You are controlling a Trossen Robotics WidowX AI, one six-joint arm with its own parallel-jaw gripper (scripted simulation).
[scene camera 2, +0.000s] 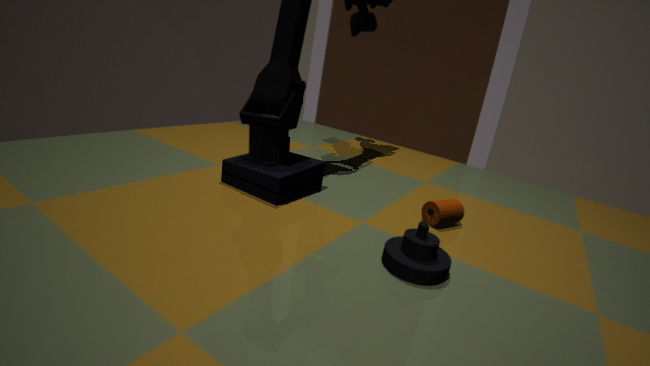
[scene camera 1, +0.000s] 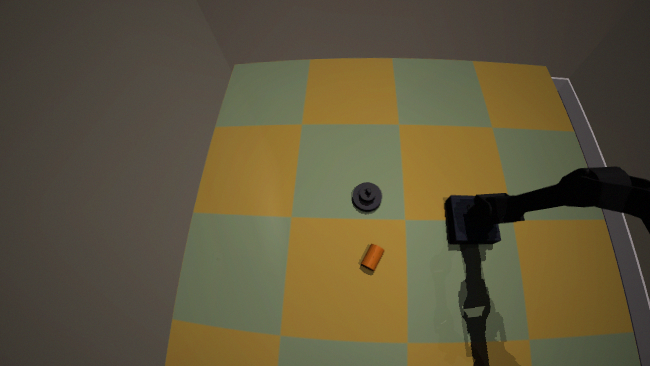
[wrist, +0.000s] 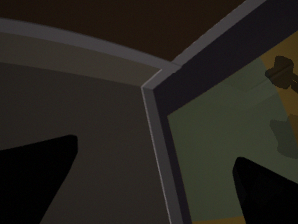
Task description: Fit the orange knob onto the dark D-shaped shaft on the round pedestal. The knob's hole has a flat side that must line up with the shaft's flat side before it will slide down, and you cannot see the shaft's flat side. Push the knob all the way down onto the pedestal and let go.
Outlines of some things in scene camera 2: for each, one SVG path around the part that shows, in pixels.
An orange knob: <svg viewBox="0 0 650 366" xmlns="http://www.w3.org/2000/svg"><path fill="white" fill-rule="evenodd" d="M464 206L456 199L430 201L422 207L422 219L428 226L458 222L464 217Z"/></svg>
